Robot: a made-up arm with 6 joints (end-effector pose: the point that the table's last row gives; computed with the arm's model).
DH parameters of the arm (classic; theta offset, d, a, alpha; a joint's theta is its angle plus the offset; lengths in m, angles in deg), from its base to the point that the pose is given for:
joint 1: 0 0.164 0 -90
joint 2: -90 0 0.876 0
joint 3: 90 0.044 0 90
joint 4: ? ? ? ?
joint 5: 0 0 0 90
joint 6: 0 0.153 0 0
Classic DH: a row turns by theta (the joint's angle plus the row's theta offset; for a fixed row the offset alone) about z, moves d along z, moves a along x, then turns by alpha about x.
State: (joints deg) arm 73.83 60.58 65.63 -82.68 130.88 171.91
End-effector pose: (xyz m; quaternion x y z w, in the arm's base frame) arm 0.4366 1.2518 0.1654 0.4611 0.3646 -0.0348 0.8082
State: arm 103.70 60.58 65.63 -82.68 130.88 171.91
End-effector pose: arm -0.2448 1.3029 0.1654 0.3515 0.4711 0.1747 0.7899
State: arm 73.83 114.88 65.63 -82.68 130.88 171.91
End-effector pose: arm 0.2834 0.7234 -0.9103 0.0516 0.4119 -0.2493 0.8749
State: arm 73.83 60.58 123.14 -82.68 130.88 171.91
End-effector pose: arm 0.2636 0.6550 -0.1091 0.0261 0.4119 -0.2607 0.8728
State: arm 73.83 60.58 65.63 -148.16 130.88 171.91
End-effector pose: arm 0.4036 1.3309 0.2566 0.1877 0.1110 0.3779 0.8998
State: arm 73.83 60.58 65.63 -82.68 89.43 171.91
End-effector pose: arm 0.4942 1.3176 0.1015 0.4032 0.6259 0.1472 0.6511
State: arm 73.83 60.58 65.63 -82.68 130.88 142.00
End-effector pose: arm 0.4366 1.2518 0.1654 0.3514 0.4713 -0.2422 0.7719
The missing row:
joint 4: 0 0.806 0 -90
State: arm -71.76 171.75 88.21 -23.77 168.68 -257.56
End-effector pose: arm -0.1340 0.5086 -0.7902 0.5585 -0.1191 0.3527 0.7413
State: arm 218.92 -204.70 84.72 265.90 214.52 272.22
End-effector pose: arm 0.2578 0.0405 -0.9662 0.3689 0.3749 -0.7162 0.4588
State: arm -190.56 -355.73 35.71 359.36 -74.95 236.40
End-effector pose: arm -0.4954 0.0459 1.7806 0.1697 0.2480 0.3687 0.8796
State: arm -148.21 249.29 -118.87 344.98 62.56 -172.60
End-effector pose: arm 0.2062 0.1174 -0.8139 -0.2794 0.9474 0.1397 0.0692
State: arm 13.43 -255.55 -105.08 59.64 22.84 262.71
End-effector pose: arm 0.8220 0.2942 0.8927 -0.1950 0.0118 -0.2067 0.9587
